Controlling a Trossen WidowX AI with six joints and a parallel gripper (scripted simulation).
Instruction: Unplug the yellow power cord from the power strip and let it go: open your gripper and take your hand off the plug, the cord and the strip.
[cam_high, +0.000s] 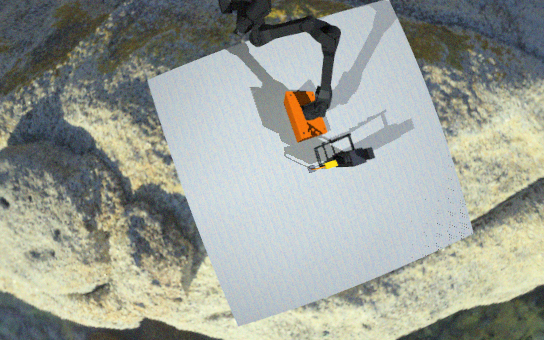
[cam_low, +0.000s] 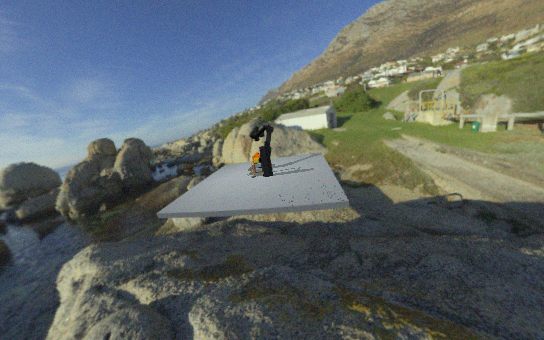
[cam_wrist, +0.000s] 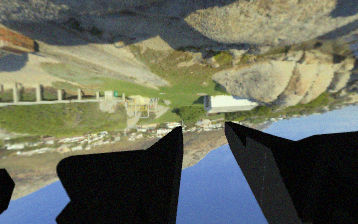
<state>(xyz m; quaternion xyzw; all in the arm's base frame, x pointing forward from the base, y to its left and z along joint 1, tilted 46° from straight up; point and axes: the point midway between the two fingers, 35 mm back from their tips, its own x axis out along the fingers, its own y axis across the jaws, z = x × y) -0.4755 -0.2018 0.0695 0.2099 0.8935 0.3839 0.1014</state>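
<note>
Right now the yellow plug is 740 mm ahead of my gripper tip, 110 mm to the left of it and 140 mm below it.
</note>
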